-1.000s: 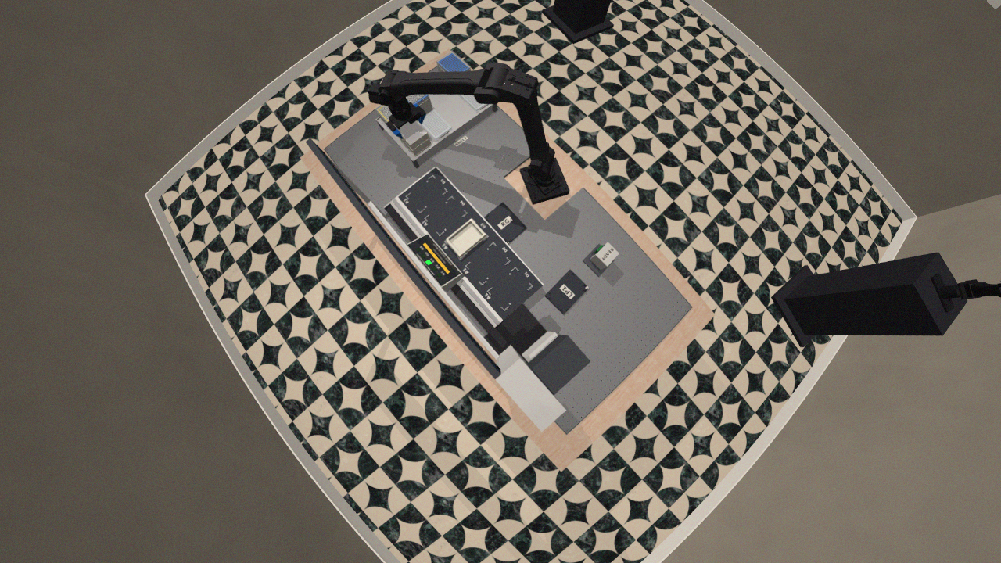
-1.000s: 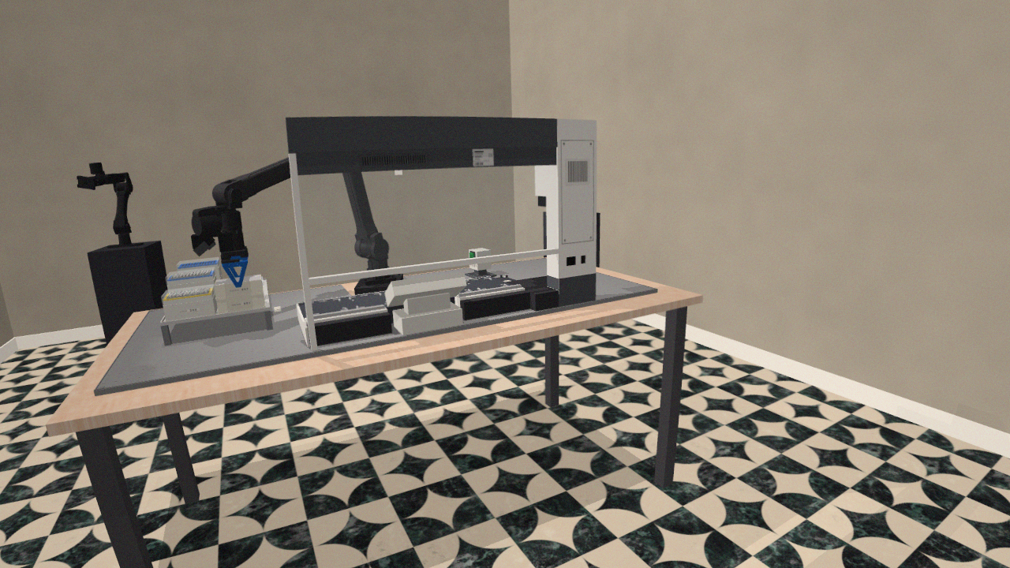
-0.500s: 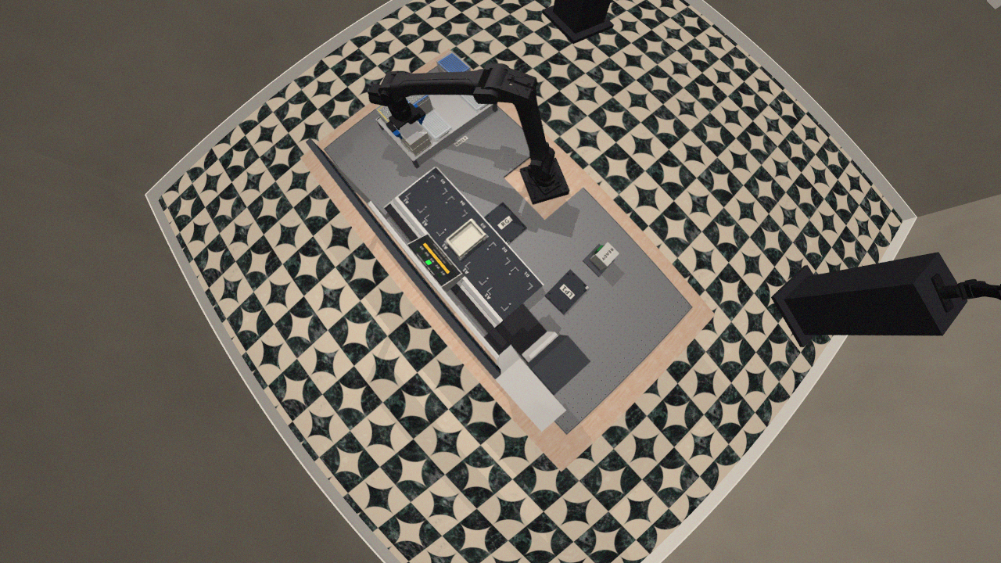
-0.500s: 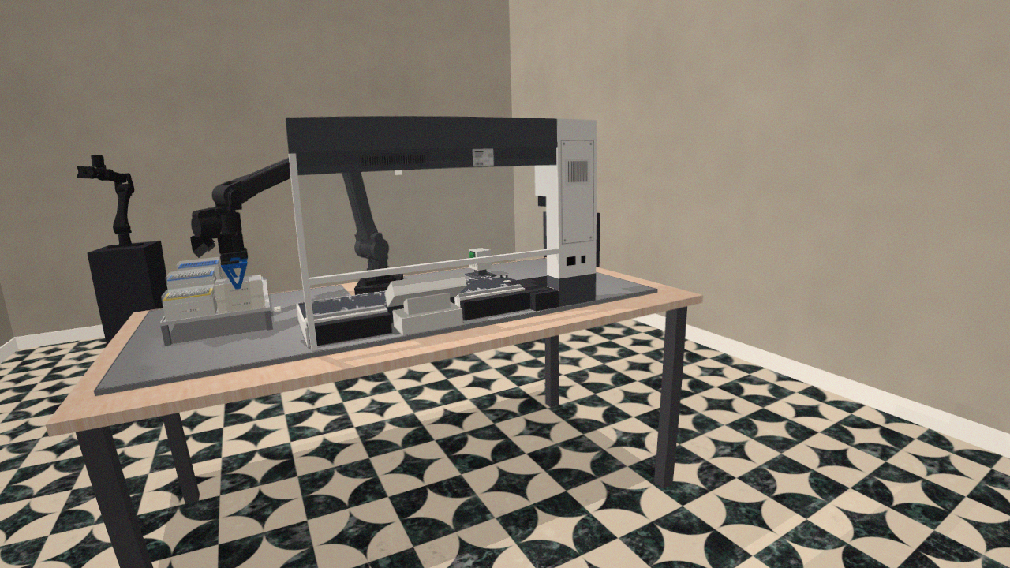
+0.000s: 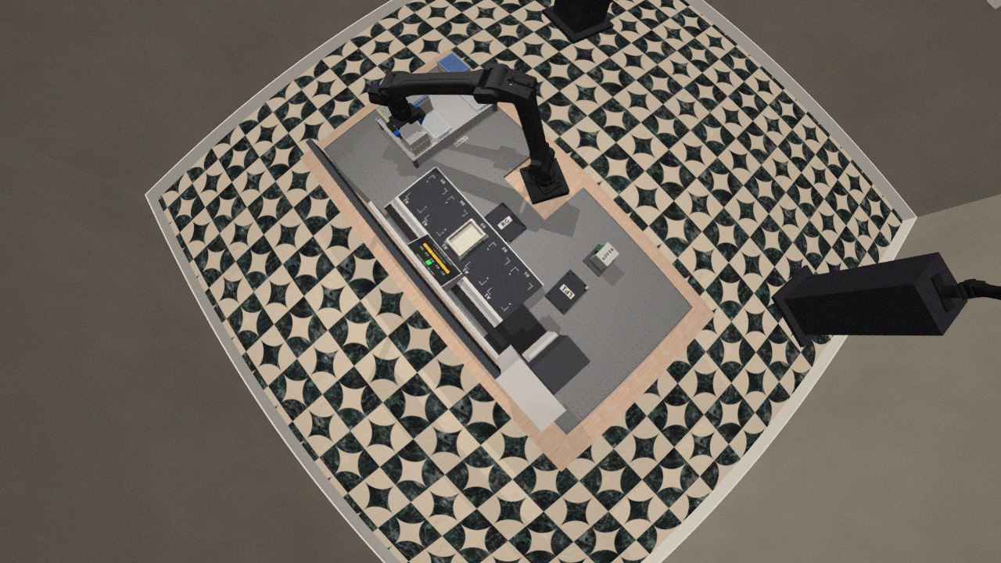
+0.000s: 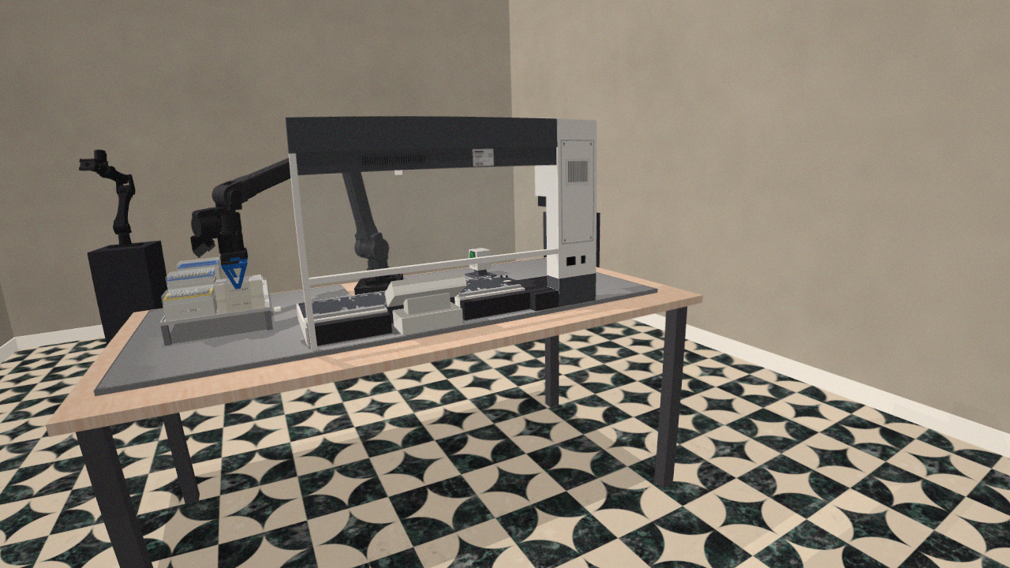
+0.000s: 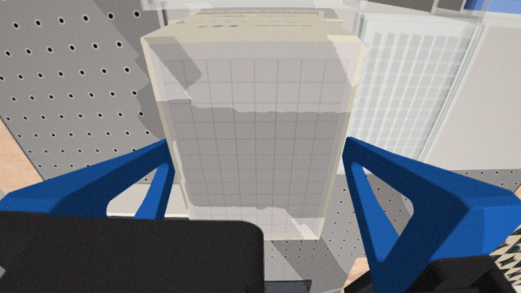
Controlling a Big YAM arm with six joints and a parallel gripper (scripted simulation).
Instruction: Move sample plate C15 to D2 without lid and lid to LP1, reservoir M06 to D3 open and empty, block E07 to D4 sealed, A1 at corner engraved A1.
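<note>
Now: hand 5 cm above the white block. The rest, counted from my hand: clear plate lid: 11 cm behind, 1 cm to the right, 6 cm below; then shelf label: 17 cm behind, 8 cm to the left, 13 cm below; then shelf: 15 cm behind, 9 cm to the right, 8 cm below.
</note>
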